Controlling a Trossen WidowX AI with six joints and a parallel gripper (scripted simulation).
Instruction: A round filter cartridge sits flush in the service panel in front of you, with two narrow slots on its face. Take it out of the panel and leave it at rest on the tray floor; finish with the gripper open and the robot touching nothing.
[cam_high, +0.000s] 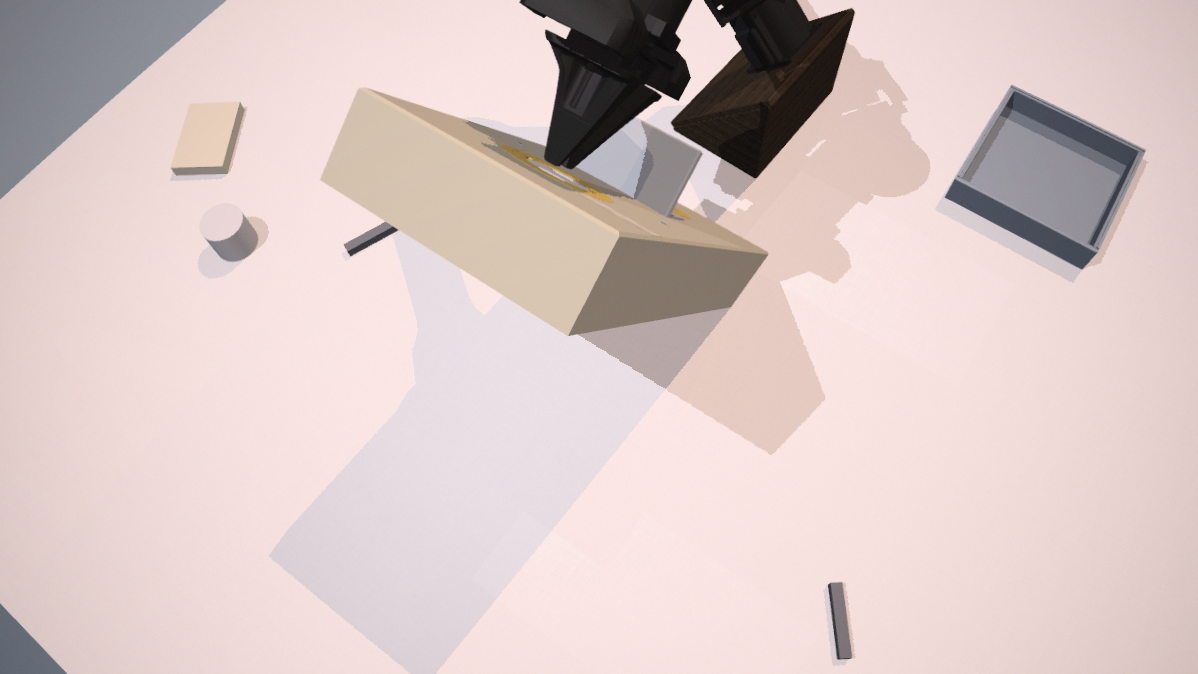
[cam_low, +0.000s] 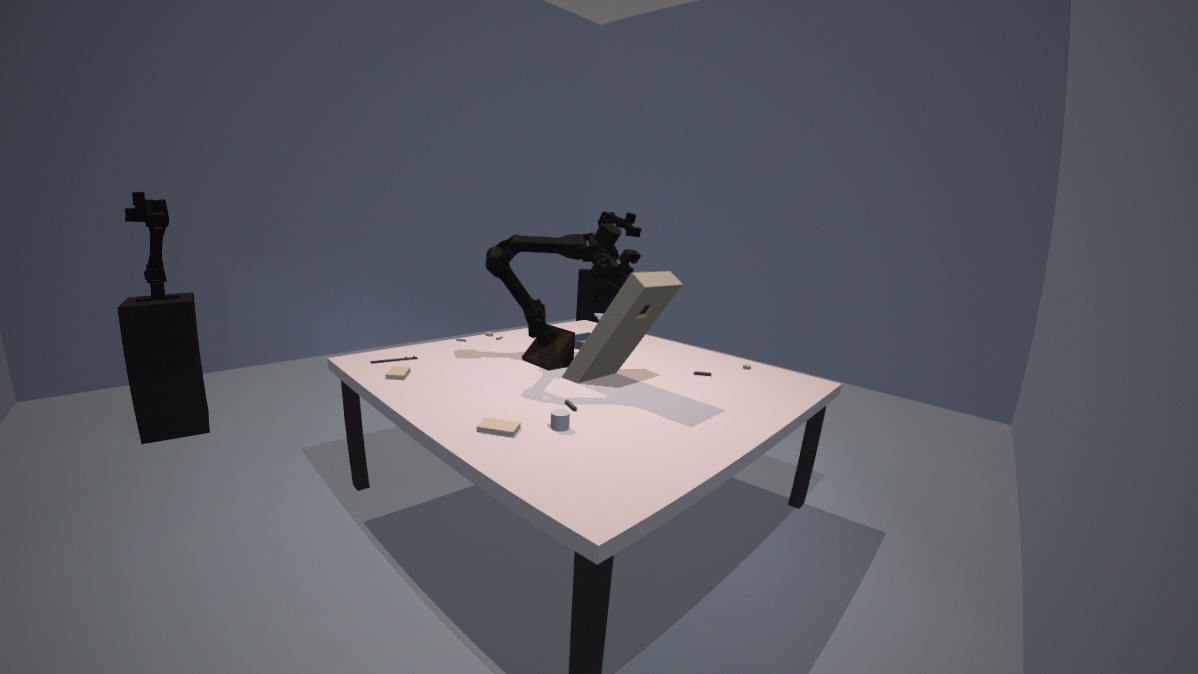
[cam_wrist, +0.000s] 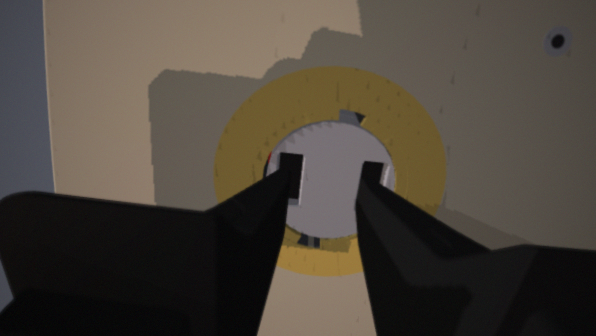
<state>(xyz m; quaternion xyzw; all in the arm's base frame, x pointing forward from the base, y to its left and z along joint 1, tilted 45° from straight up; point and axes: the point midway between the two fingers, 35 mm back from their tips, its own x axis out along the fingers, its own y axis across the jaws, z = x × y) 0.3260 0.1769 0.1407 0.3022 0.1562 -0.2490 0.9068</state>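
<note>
My gripper tip is now 2 cm short of the round filter cartridge and 1 cm above it. Also, from my gripper tip: grey tray (45 cm behind, 25 cm to the left, 27 cm below).
</note>
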